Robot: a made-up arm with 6 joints.
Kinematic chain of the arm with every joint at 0, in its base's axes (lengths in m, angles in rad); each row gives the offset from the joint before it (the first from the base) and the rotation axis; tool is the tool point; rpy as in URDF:
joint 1: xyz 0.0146 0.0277 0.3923 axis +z
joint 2: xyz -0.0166 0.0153 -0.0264 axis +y
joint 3: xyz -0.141 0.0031 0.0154 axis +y
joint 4: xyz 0.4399 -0.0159 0.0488 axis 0.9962 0 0.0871
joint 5: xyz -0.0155 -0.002 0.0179 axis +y
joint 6: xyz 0.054 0.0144 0.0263 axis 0.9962 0 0.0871
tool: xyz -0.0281 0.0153 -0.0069 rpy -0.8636 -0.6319 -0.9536
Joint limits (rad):
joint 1: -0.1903..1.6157
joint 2: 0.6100..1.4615
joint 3: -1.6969..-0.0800
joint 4: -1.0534..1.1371
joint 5: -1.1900..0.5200
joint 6: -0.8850..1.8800
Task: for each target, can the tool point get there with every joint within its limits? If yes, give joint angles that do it. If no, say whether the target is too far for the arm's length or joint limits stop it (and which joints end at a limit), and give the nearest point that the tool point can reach.
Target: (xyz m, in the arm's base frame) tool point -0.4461 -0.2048 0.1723
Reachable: no: joint limits stop it (at a limit: joint 1, joint 2, joint 3, joint 4, joint 5) | nearest point -0.0540 0.1344 0.1146 | short by 0.522 m
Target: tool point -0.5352 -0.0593 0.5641
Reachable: no: joint limits stop it (at a limit: joint 1, joint 2, joint 4, joint 5) | nearest point -0.0519 0.1063 0.8107 | short by 0.567 m
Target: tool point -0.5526 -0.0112 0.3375
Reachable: no: joint limits stop it (at a limit: joint 1, joint 2, joint 3, joint 4, joint 5) | nearest point -0.0538 0.1377 0.1211 | short by 0.564 m
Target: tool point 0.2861 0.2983 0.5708
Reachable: yes | joints 0.8672 1.1292 -1.0570 0.8113 -0.2529 1.6676
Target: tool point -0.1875 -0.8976 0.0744
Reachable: no: too far | nearest point 0.1491 -0.0512 0.1095 | short by 0.912 m
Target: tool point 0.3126 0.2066 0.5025
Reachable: yes | joints 0.5596 0.8383 -0.6355 0.5687 -0.4210 0.8281
